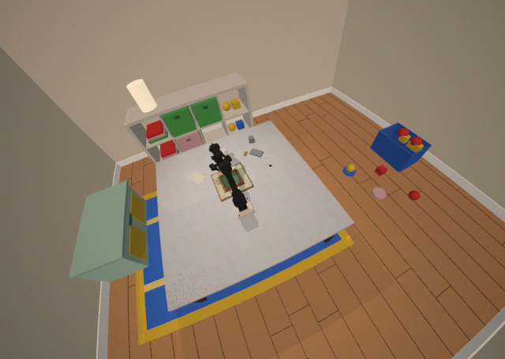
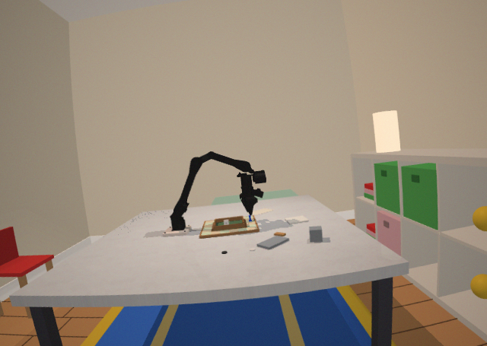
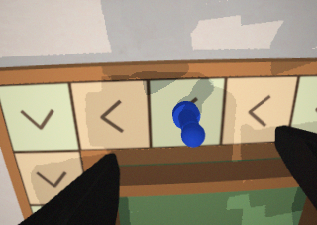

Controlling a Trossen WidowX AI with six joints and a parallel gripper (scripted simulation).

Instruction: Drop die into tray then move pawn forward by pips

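The blue pawn is 3 cm below my gripper tip. From my gripper tip the other things lie so: white die: 13 cm behind, 3 cm to the right, 3 cm below; green tray: 11 cm behind, 3 cm to the right, 5 cm below; orange piece: 12 cm ahead, 25 cm to the right, 5 cm below.
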